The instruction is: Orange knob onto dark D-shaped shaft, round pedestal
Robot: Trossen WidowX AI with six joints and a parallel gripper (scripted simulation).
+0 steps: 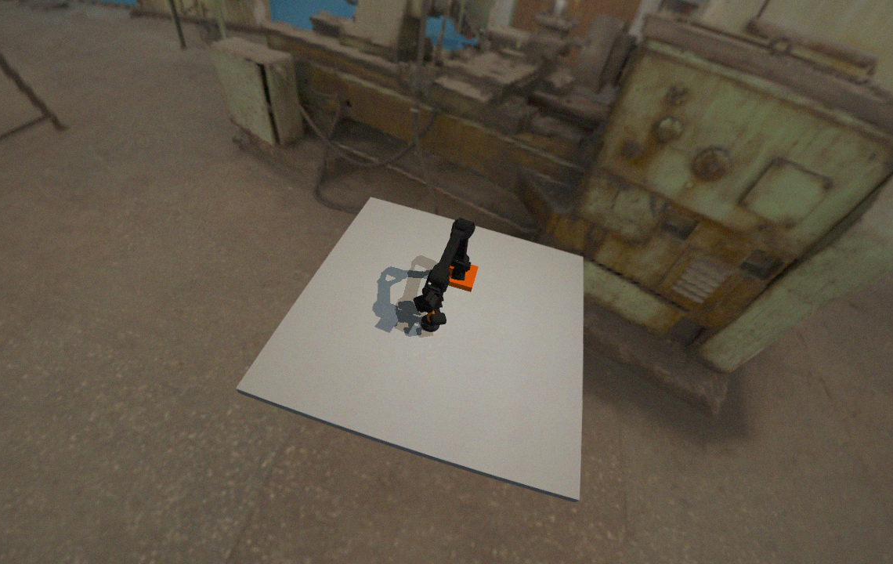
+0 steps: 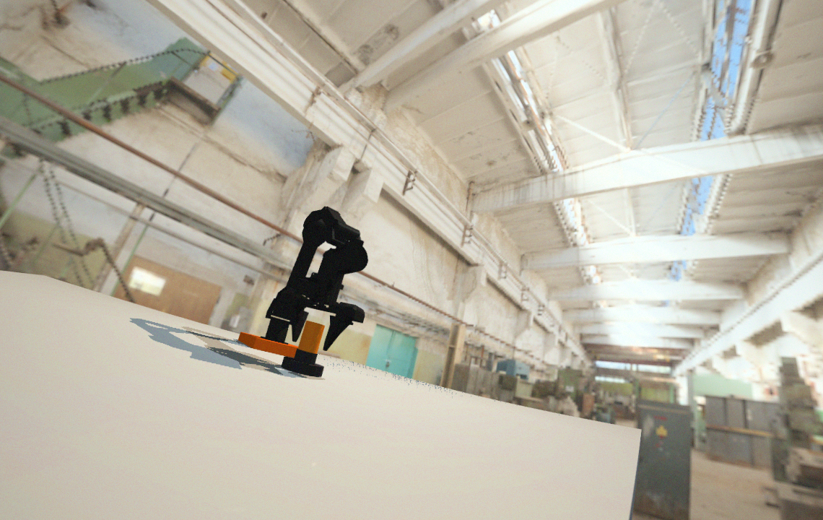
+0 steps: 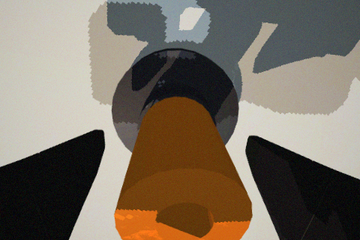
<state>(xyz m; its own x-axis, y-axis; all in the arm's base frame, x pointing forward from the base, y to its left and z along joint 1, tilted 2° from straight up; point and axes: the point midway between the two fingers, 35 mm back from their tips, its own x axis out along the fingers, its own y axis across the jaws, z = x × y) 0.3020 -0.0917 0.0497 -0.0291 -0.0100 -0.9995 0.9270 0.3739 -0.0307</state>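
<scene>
The orange knob is 20 mm above my gripper tip. Round my gripper tip: dark round pedestal 20 mm below.
</scene>
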